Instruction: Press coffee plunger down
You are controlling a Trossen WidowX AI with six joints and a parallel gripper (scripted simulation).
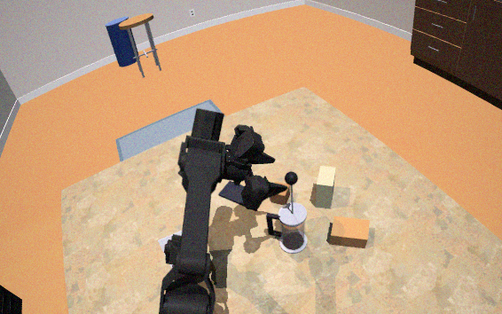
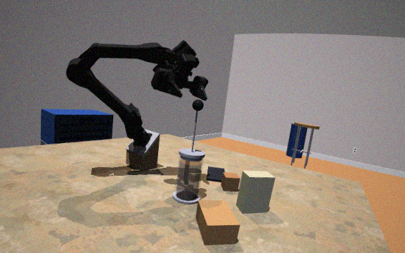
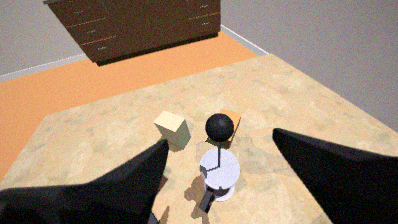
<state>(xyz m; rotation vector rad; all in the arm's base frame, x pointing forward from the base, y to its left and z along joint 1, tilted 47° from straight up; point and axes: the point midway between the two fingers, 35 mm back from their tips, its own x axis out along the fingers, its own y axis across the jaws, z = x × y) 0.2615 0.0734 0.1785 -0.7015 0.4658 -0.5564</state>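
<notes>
Right now the coffee press is 1 cm ahead of my gripper tip and 16 cm below it. From my gripper tip the other things lie so: small brown box: 9 cm ahead, 15 cm to the left, 27 cm below.
</notes>
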